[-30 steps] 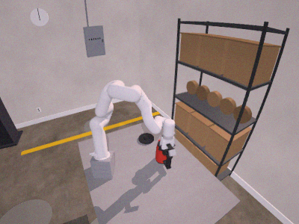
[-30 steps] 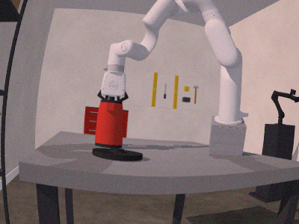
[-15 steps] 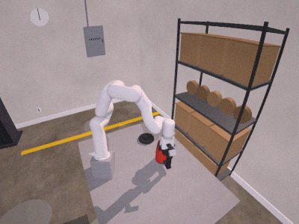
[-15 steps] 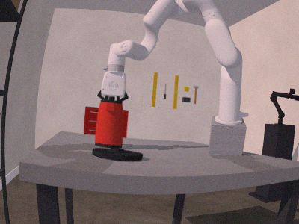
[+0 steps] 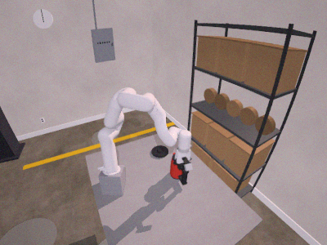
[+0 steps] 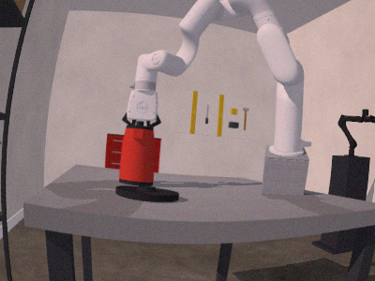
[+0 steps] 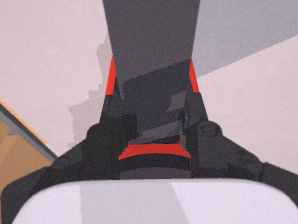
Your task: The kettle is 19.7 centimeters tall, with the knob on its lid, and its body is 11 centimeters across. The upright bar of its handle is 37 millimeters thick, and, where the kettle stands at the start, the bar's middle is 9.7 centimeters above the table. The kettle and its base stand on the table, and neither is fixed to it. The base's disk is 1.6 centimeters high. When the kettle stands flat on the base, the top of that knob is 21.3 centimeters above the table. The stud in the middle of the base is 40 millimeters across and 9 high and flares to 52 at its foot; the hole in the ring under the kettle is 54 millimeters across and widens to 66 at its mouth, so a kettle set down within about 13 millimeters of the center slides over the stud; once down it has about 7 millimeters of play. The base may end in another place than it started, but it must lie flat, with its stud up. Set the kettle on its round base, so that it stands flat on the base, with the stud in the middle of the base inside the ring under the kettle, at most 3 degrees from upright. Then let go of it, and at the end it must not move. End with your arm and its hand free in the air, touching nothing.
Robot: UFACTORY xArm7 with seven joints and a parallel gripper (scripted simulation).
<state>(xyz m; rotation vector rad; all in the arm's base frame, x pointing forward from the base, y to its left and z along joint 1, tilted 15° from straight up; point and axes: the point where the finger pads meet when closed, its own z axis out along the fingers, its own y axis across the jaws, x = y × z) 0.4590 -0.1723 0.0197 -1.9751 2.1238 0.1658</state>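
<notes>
My gripper is now 3 cm to the right of the red kettle and 6 cm above it. The rest, counted from my hand: black round base: 2 cm behind, 36 cm to the left, 14 cm below.
</notes>
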